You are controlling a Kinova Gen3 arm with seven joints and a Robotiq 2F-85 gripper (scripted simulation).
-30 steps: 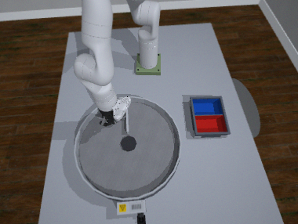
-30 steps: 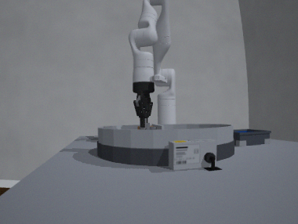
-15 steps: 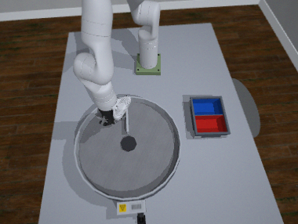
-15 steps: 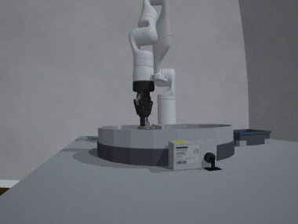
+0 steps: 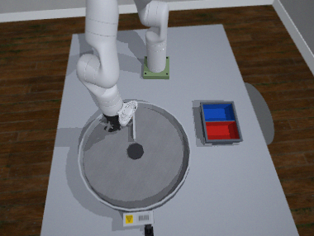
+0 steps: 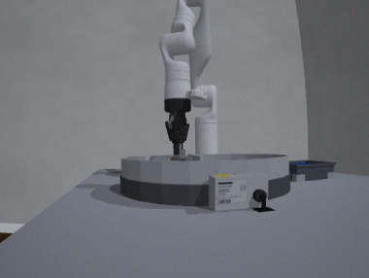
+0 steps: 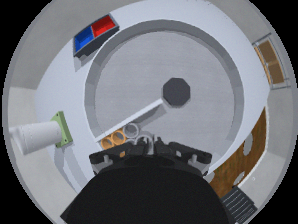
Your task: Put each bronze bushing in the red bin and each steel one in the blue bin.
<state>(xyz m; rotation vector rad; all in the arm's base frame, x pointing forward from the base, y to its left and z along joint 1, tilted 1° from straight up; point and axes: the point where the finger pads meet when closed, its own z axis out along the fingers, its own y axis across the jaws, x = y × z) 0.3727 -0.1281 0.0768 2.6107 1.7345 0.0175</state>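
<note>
My gripper is now 60 mm past the bin, 410 mm to the right of it and 80 mm above it. From my hand the other things lie so: round grey turntable (90 mm ahead, 70 mm to the left, 50 mm below).
</note>
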